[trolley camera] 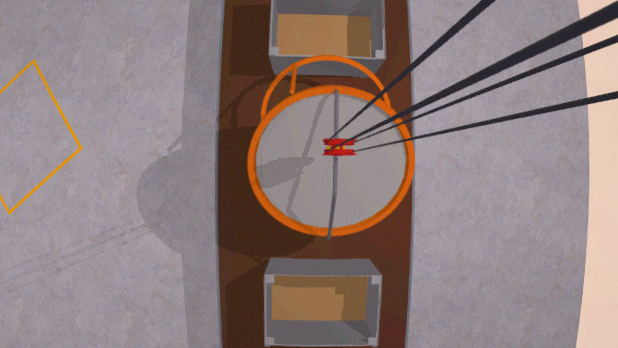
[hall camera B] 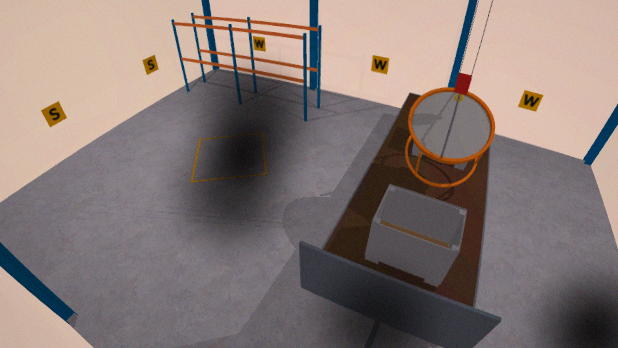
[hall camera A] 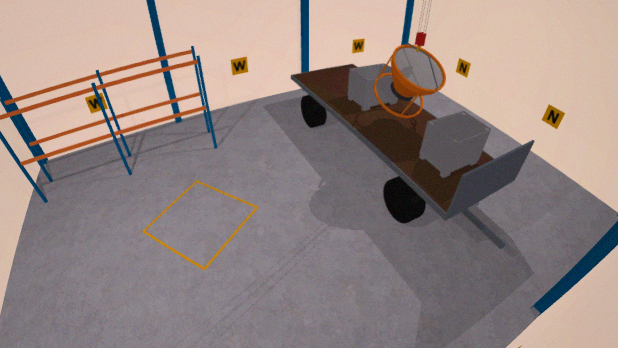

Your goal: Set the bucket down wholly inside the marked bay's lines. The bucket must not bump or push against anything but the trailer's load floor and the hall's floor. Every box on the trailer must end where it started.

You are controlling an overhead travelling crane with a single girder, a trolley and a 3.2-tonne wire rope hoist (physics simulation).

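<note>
The orange bucket [hall camera A: 406, 86] [hall camera B: 475, 125] [trolley camera: 370, 190] hangs clearly tilted above the trailer's load floor [hall camera A: 325, 82] [hall camera B: 350, 225] [trolley camera: 395, 245], its base ring swung out to one side. My hook [hall camera A: 418, 48] [hall camera B: 459, 98] [trolley camera: 336, 147], under the red block, holds the bucket by its bail. One grey box [hall camera A: 452, 142] [hall camera B: 412, 250] [trolley camera: 322, 266] stands near the headboard. The other box [hall camera A: 362, 87] [hall camera B: 461, 165] [trolley camera: 378, 30] is partly hidden by the bucket; whether the ring touches it cannot be told. The marked bay [hall camera A: 174, 250] [hall camera B: 229, 178] [trolley camera: 57, 104] is a yellow outline on the hall floor.
A blue and orange rack [hall camera A: 112, 130] [hall camera B: 305, 77] stands beyond the bay by the W wall. The trailer's grey headboard [hall camera A: 495, 177] [hall camera B: 395, 295] rises at one end. Dark blurred patches cover parts of the hall camera B view.
</note>
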